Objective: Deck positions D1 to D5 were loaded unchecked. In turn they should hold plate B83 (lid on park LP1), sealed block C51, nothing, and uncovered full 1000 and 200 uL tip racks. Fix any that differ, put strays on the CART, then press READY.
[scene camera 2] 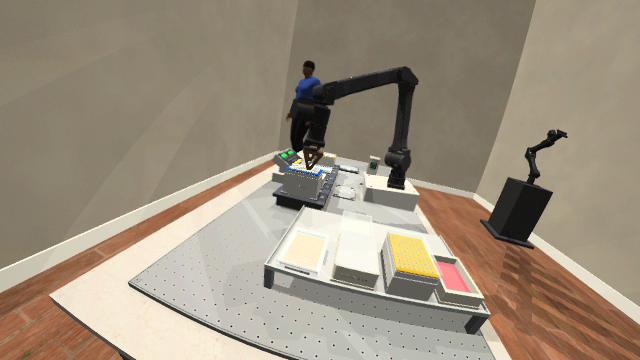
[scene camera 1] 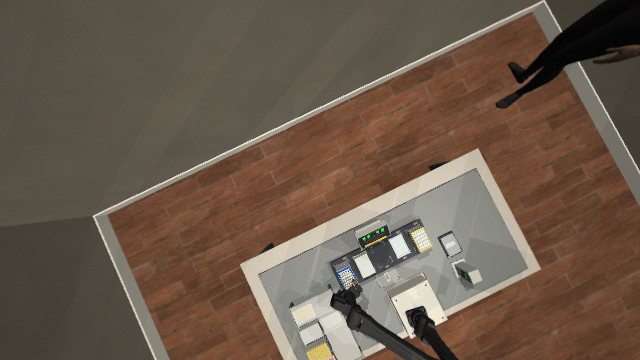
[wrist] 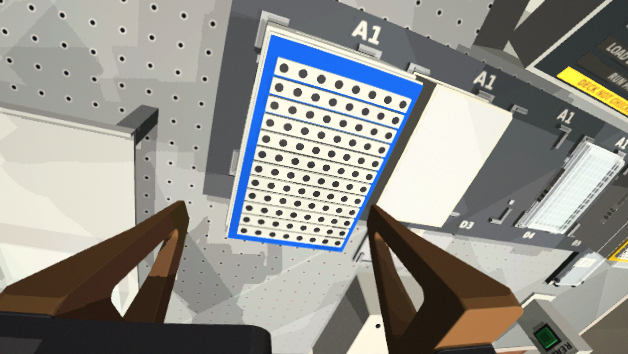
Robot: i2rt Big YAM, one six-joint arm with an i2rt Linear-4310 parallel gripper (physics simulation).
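Places are measured from the arm's base along level axes (x back, y right, z up), in centimetres.
Where they show: gripper, fingertip midpoint: [scene camera 2: 308,165] [scene camera 1: 346,284] [wrist: 279,212]; arm's base, link origin: [scene camera 2: 395,185] [scene camera 1: 416,315].
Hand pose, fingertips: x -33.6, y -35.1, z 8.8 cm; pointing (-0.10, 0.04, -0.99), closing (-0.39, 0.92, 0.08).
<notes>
Each offset is from my fingertips to the top centre of the thing. "spot": to the spot under its first point.
My gripper [scene camera 1: 354,286] [scene camera 2: 311,166] [wrist: 279,212] is open and empty above the near end of the deck [scene camera 1: 382,256] [scene camera 2: 300,201] [wrist: 522,160]. A blue-topped tip rack @[dx -1.9, dy +1.5, dz -1.9 cm] [scene camera 1: 346,276] [scene camera 2: 303,182] [wrist: 310,150] stands at that end, D1, between and beyond my fingertips in the wrist view; its grid looks full. Beside it at D2 is a plain white-topped labware @[dx -4.0, dy +13.7, dz -7.4 cm] [scene camera 1: 364,265] [wrist: 450,155]. D3 is bare. D4 holds a clear plate @[dx -8.1, dy +38.1, dz -10.2 cm] [scene camera 1: 399,245] [wrist: 575,187]. D5 holds a yellow tip rack [scene camera 1: 421,239] [scene camera 2: 327,160]. The READY button box @[dx +18.4, dy +73.3, dz -3.7 cm] [scene camera 1: 469,274] [scene camera 2: 373,164] [wrist: 546,337] shows green.
The cart @[dx +29.0, dy -20.9, dz -10.1 cm] [scene camera 1: 345,335] [scene camera 2: 322,218] [wrist: 65,165] holds a beige-welled plate @[dx +14.1, dy -30.2, dz -9.1 cm] [scene camera 1: 303,314] [scene camera 2: 303,250], a white box @[dx +24.8, dy -28.5, dz -6.6 cm] [scene camera 1: 311,333] [scene camera 2: 355,257], a yellow rack @[dx +35.4, dy -26.7, dz -3.7 cm] [scene camera 1: 319,351] [scene camera 2: 412,255] and a pink reservoir @[dx +46.1, dy -24.9, dz -7.6 cm] [scene camera 2: 454,277]. The status panel @[spot: dx -20.0, dy +23.8, dz -4.9 cm] [scene camera 1: 374,236] [scene camera 2: 287,157] stands behind the deck. A lid-like piece @[dx +2.1, dy +71.5, dz -15.0 cm] [scene camera 1: 450,244] lies right of it.
</notes>
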